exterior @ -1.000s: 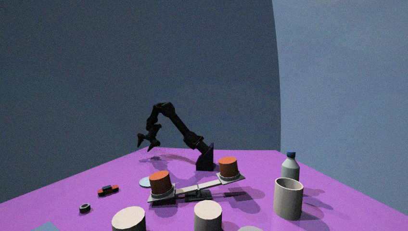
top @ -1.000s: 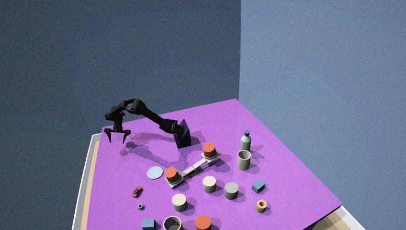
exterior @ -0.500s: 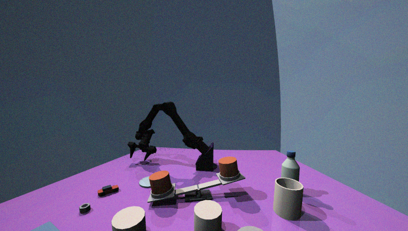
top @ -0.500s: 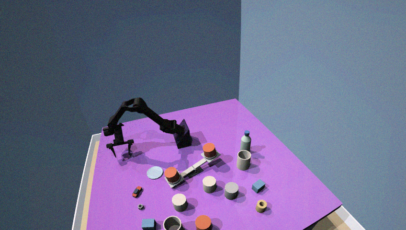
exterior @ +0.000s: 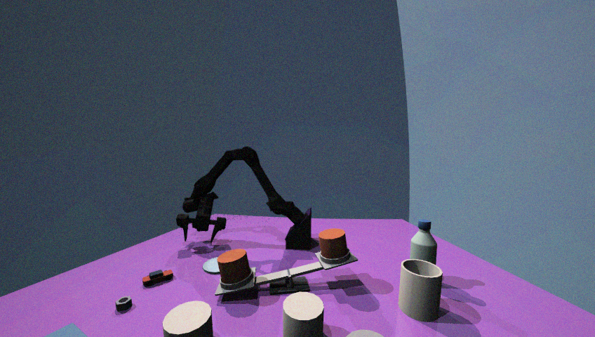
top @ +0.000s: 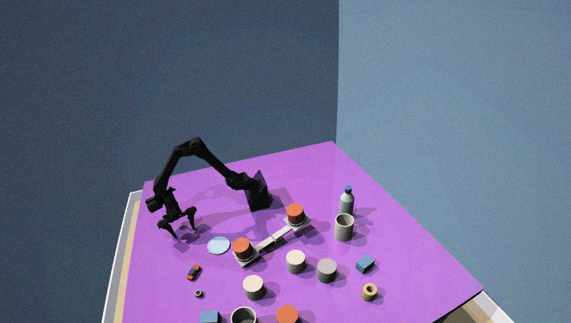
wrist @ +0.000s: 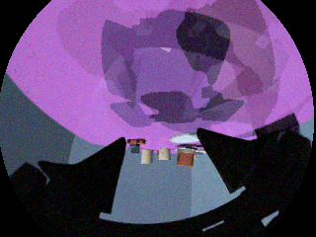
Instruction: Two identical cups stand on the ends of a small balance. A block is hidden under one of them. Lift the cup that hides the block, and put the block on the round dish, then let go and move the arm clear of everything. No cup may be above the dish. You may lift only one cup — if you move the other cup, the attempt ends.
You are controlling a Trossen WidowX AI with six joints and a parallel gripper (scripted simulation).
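The teal block lies 170 mm ahead of my gripper tip, 250 mm to the left of it and 10 mm above it. Also, from my gripper tip: nut 300 mm ahead, 50 mm to the left, 30 mm below; pale round dish 70 mm ahead, 140 mm to the left, 30 mm below; toy car 200 mm ahead, 30 mm to the left, 20 mm below.
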